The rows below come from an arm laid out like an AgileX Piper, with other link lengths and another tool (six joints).
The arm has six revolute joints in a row. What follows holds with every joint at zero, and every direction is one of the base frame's.
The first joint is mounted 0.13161 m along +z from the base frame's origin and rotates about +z.
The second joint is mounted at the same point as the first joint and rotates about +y.
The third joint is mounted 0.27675 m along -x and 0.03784 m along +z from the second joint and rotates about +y.
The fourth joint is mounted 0.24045 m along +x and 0.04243 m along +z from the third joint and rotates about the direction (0.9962, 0, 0.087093).
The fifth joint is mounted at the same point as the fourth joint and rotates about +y.
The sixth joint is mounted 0.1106 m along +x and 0.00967 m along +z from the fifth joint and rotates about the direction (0.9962, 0, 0.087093).
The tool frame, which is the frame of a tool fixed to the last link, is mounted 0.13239 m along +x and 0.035 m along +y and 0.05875 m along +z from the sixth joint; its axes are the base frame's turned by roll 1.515, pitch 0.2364 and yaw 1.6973 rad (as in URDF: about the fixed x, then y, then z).
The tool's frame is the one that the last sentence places.
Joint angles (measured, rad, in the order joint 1, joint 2, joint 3, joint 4, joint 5, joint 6), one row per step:
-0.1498, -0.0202, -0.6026, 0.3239, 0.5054, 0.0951
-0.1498, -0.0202, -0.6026, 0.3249, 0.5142, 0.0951
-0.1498, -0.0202, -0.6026, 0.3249, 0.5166, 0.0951
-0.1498, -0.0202, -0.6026, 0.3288, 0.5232, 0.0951
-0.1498, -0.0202, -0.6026, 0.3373, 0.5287, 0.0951
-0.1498, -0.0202, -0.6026, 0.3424, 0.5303, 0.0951
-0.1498, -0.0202, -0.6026, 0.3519, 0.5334, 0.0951
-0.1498, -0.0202, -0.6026, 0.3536, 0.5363, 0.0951
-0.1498, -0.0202, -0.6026, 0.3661, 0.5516, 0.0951
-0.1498, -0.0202, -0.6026, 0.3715, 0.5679, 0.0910
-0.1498, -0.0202, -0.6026, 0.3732, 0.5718, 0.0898
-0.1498, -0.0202, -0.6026, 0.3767, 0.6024, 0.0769
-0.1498, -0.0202, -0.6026, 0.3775, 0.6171, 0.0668
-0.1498, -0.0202, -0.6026, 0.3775, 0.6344, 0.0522
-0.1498, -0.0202, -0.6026, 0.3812, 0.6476, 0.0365
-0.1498, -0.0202, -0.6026, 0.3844, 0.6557, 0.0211
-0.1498, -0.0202, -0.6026, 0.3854, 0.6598, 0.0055
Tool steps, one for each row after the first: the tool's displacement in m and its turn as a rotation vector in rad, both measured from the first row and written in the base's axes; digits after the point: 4 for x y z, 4 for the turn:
0.0009, 0.0006, -0.0019, 0.0002, 0.0084, 0.0028
0.0011, 0.0008, -0.0025, 0.0000, 0.0107, 0.0034
0.0017, 0.0015, -0.0038, 0.0025, 0.0167, 0.0075
0.0020, 0.0024, -0.0047, 0.0085, 0.0210, 0.0145
0.0020, 0.0029, -0.0048, 0.0121, 0.0220, 0.0182
0.0020, 0.0038, -0.0051, 0.0190, 0.0239, 0.0253
0.0023, 0.0041, -0.0057, 0.0200, 0.0265, 0.0271
0.0033, 0.0061, -0.0086, 0.0281, 0.0397, 0.0394
0.0046, 0.0080, -0.0120, 0.0267, 0.0547, 0.0464
0.0049, 0.0085, -0.0129, 0.0265, 0.0582, 0.0483
0.0073, 0.0118, -0.0199, 0.0138, 0.0867, 0.0564
0.0083, 0.0135, -0.0234, 0.0032, 0.1004, 0.0591
0.0095, 0.0156, -0.0276, -0.0127, 0.1164, 0.0614
0.0103, 0.0178, -0.0307, -0.0267, 0.1278, 0.0652
0.0106, 0.0196, -0.0327, -0.0404, 0.1343, 0.0674
0.0108, 0.0209, -0.0339, -0.0555, 0.1373, 0.0669

